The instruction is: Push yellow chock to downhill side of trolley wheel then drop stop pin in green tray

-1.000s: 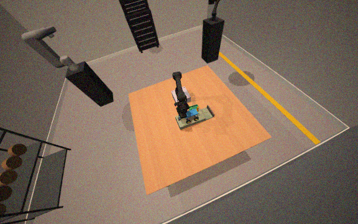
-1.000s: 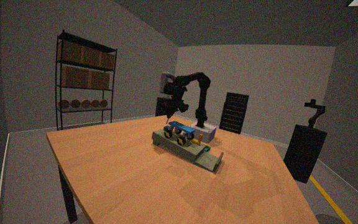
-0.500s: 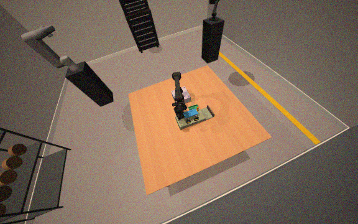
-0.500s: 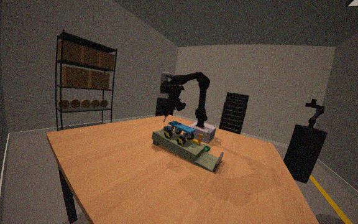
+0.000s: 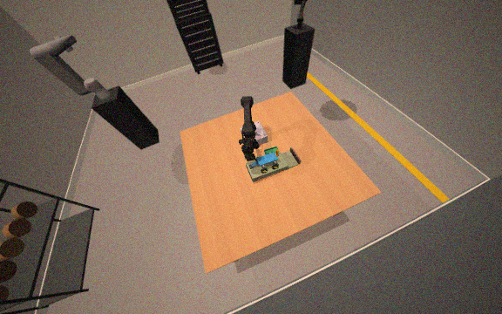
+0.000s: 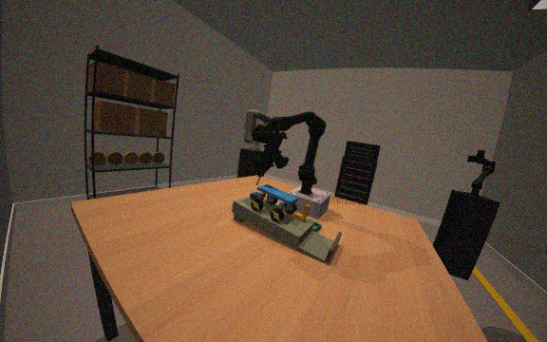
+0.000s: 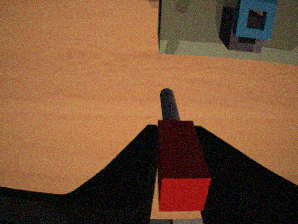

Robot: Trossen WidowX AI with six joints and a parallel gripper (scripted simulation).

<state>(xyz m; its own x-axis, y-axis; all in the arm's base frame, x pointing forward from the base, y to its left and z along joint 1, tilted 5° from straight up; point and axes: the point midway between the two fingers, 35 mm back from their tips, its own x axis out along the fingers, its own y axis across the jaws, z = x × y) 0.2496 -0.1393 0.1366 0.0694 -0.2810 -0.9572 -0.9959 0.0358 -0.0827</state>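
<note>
The green tray lies 50 mm behind my gripper tip, 240 mm to the left of it and 180 mm below it. The rest, counted from my gripper tip: red-headed stop pin (right at my gripper tip); then grey-green ramp (80 mm ahead, 130 mm to the left, 130 mm below); then trolley (80 mm ahead, 140 mm to the left, 70 mm below).
</note>
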